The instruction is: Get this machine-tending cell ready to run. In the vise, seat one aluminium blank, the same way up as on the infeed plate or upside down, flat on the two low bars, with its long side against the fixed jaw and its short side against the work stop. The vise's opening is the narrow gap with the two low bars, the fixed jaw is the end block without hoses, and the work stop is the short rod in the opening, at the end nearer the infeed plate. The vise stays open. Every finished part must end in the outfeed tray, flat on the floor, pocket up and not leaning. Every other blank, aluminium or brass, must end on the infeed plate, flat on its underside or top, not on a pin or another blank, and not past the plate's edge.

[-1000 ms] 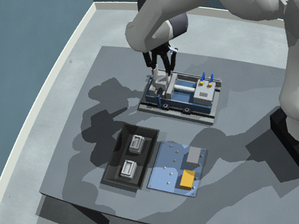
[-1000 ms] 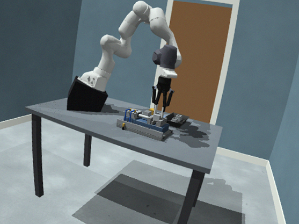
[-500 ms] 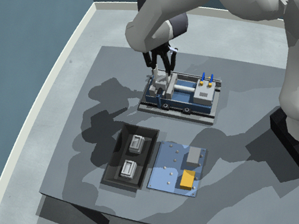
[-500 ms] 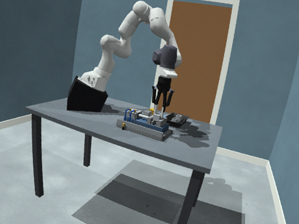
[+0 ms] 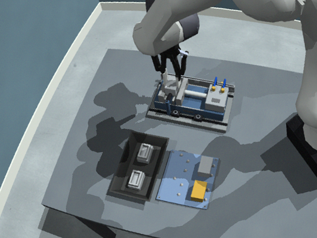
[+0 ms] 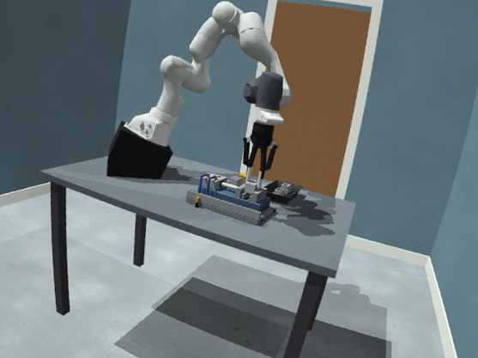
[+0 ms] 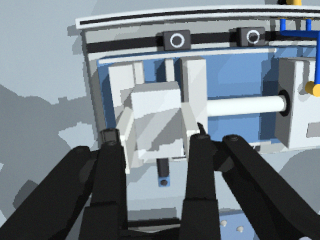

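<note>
My hand is 3 cm short of the fixed jaw and 6 cm above it. The rest, counted from my hand: vise 7 cm behind, 2 cm to the left, 10 cm below; vise hose block 16 cm behind, 4 cm to the left, 6 cm below; moving jaw 3 cm behind, 1 cm to the left, 6 cm below.
</note>
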